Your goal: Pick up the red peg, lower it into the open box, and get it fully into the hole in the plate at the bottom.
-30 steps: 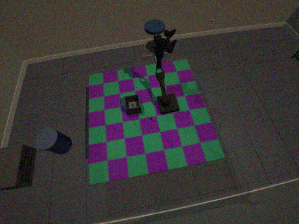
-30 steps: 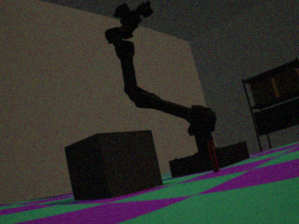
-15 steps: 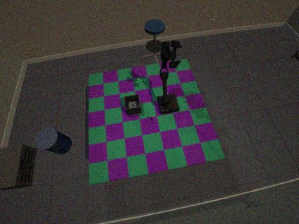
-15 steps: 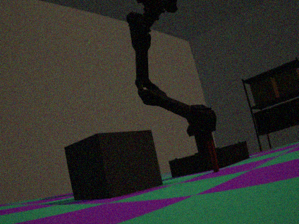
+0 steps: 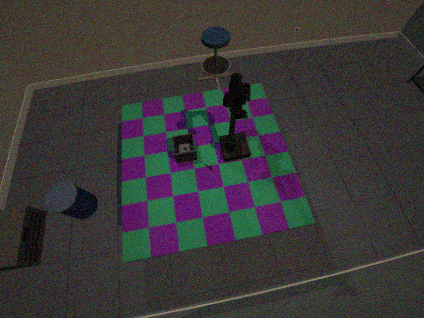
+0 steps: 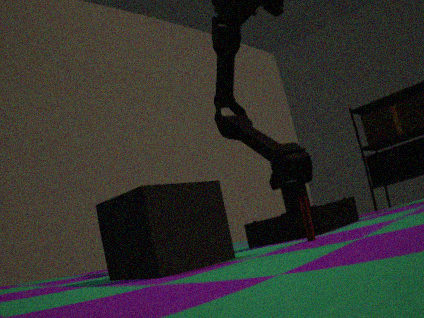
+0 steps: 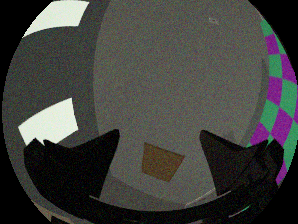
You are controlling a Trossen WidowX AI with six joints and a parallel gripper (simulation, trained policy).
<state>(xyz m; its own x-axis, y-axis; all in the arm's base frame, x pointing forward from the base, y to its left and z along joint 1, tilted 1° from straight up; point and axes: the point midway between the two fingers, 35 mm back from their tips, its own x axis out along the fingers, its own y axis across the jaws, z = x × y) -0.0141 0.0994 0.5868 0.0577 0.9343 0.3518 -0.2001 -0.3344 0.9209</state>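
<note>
My gripper tip is 19 cm short of the red peg, 4 cm to the left of it and 62 cm above it. Also, from my gripper tip: plate: 32 cm ahead, 24 cm to the right, 61 cm below.
</note>
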